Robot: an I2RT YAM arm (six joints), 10 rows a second.
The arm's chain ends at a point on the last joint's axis. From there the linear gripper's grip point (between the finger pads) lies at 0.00 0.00 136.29 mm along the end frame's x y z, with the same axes.
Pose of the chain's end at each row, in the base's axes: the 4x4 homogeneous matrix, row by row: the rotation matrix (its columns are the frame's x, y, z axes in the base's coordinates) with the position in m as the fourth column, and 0 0 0 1 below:
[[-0.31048, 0.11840, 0.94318, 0.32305], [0.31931, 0.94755, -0.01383, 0.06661], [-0.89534, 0.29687, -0.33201, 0.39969], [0, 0, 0, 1]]
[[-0.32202, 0.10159, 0.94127, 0.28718], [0.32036, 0.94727, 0.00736, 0.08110], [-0.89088, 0.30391, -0.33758, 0.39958], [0, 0, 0, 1]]
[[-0.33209, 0.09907, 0.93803, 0.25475], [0.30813, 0.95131, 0.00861, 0.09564], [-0.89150, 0.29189, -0.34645, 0.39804], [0, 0, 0, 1]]
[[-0.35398, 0.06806, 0.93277, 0.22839], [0.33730, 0.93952, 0.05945, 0.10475], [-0.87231, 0.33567, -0.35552, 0.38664], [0, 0, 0, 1]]
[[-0.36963, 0.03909, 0.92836, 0.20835], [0.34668, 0.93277, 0.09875, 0.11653], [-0.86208, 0.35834, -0.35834, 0.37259], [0, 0, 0, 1]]
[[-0.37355, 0.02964, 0.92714, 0.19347], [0.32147, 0.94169, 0.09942, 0.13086], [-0.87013, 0.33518, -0.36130, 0.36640], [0, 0, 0, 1]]
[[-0.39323, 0.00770, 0.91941, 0.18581], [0.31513, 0.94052, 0.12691, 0.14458], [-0.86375, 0.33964, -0.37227, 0.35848], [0, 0, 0, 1]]
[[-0.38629, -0.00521, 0.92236, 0.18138], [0.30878, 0.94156, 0.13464, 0.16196], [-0.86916, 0.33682, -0.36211, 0.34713], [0, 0, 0, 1]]
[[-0.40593, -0.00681, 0.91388, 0.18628], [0.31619, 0.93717, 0.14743, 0.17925], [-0.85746, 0.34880, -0.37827, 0.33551], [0, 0, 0, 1]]
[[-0.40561, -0.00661, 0.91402, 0.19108], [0.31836, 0.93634, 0.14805, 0.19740], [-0.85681, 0.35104, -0.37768, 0.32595], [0, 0, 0, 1]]
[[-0.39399, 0.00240, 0.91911, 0.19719], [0.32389, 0.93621, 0.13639, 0.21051], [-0.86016, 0.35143, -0.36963, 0.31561], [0, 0, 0, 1]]
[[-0.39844, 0.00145, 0.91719, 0.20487], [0.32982, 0.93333, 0.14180, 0.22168], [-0.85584, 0.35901, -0.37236, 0.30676], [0, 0, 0, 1]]
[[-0.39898, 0.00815, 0.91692, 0.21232], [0.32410, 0.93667, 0.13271, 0.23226], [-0.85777, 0.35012, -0.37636, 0.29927], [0, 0, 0, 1]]
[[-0.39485, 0.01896, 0.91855, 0.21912], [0.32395, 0.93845, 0.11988, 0.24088], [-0.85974, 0.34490, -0.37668, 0.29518], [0, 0, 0, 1]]
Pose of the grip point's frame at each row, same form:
[[-0.31048, 0.11840, 0.94318, 0.45160], [0.31931, 0.94755, -0.01383, 0.06473], [-0.89534, 0.29687, -0.33201, 0.35444], [0, 0, 0, 1]]
[[-0.32202, 0.10159, 0.94127, 0.41547], [0.32036, 0.94727, 0.00736, 0.08210], [-0.89088, 0.30391, -0.33758, 0.35357], [0, 0, 0, 1]]
[[-0.33209, 0.09907, 0.93803, 0.38259], [0.30813, 0.95131, 0.00861, 0.09681], [-0.89150, 0.29189, -0.34645, 0.35082], [0, 0, 0, 1]]
[[-0.35398, 0.06806, 0.93277, 0.35552], [0.33730, 0.93952, 0.05945, 0.11285], [-0.87231, 0.33567, -0.35552, 0.33819], [0, 0, 0, 1]]
[[-0.36963, 0.03909, 0.92836, 0.33488], [0.34668, 0.93277, 0.09875, 0.12999], [-0.86208, 0.35834, -0.35834, 0.32375], [0, 0, 0, 1]]
[[-0.37355, 0.02964, 0.92714, 0.31983], [0.32147, 0.94169, 0.09942, 0.14441], [-0.87013, 0.33518, -0.36130, 0.31716], [0, 0, 0, 1]]
[[-0.39323, 0.00770, 0.91941, 0.31112], [0.31513, 0.94052, 0.12691, 0.16188], [-0.86375, 0.33964, -0.37227, 0.30774], [0, 0, 0, 1]]
[[-0.38629, -0.00521, 0.92236, 0.30709], [0.30878, 0.94156, 0.13464, 0.18031], [-0.86916, 0.33682, -0.36211, 0.29778], [0, 0, 0, 1]]
[[-0.40593, -0.00681, 0.91388, 0.31083], [0.31619, 0.93717, 0.14743, 0.19934], [-0.85746, 0.34880, -0.37827, 0.28396], [0, 0, 0, 1]]
[[-0.40561, -0.00661, 0.91402, 0.31565], [0.31836, 0.93634, 0.14805, 0.21758], [-0.85681, 0.35104, -0.37768, 0.27448], [0, 0, 0, 1]]
[[-0.39399, 0.00240, 0.91911, 0.32246], [0.32389, 0.93621, 0.13639, 0.22910], [-0.86016, 0.35143, -0.36963, 0.26523], [0, 0, 0, 1]]
[[-0.39844, 0.00145, 0.91719, 0.32987], [0.32982, 0.93333, 0.14180, 0.24101], [-0.85584, 0.35901, -0.37236, 0.25601], [0, 0, 0, 1]]
[[-0.39898, 0.00815, 0.91692, 0.33729], [0.32410, 0.93667, 0.13271, 0.25035], [-0.85777, 0.35012, -0.37636, 0.24798], [0, 0, 0, 1]]
[[-0.39485, 0.01896, 0.91855, 0.34431], [0.32395, 0.93845, 0.11988, 0.25722], [-0.85974, 0.34490, -0.37668, 0.24384], [0, 0, 0, 1]]

